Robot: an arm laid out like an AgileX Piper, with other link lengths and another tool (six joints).
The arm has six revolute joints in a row. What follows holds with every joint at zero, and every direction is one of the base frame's. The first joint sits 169.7 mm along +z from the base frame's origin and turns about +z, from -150 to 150 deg. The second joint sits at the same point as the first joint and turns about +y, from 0 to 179.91 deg. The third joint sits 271.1 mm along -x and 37.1 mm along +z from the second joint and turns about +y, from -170 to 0 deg. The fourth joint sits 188.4 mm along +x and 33.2 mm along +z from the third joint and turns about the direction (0.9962, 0, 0.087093), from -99.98 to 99.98 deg. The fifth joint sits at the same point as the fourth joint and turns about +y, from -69.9 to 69.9 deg. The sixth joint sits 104.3 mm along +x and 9.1 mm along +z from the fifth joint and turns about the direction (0.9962, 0, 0.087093), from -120 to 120 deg. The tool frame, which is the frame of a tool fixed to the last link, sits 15.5 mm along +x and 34 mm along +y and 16.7 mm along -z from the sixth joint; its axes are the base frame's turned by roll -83.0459, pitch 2.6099 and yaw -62.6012 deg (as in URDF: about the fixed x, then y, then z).
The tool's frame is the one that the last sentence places.
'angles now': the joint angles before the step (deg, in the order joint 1, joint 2, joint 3, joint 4, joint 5, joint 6). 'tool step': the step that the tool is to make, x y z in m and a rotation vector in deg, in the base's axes. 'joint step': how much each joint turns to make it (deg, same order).
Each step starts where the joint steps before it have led.
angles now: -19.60, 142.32, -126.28, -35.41, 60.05, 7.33
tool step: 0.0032, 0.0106, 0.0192, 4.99, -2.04, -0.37
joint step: 0.01, -0.80, -4.75, 7.04, 4.29, -3.54
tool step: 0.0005, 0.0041, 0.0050, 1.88, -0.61, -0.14
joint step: -0.01, -0.29, -1.07, 2.30, 1.25, -0.75
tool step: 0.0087, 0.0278, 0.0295, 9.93, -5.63, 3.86
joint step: 0.47, -1.56, -5.49, 13.29, 3.55, -5.38
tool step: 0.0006, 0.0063, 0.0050, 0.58, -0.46, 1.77
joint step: 0.51, -0.53, -0.27, 1.26, 0.28, -1.40
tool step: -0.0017, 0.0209, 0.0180, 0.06, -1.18, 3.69
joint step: 2.29, -3.27, 1.90, 1.04, -0.01, -1.48
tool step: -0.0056, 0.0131, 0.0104, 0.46, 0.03, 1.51
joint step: 1.32, -2.87, 3.01, 0.51, -0.01, -0.16
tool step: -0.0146, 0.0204, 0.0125, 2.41, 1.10, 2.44
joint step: 1.54, -5.01, 6.52, 2.41, 0.04, -0.82
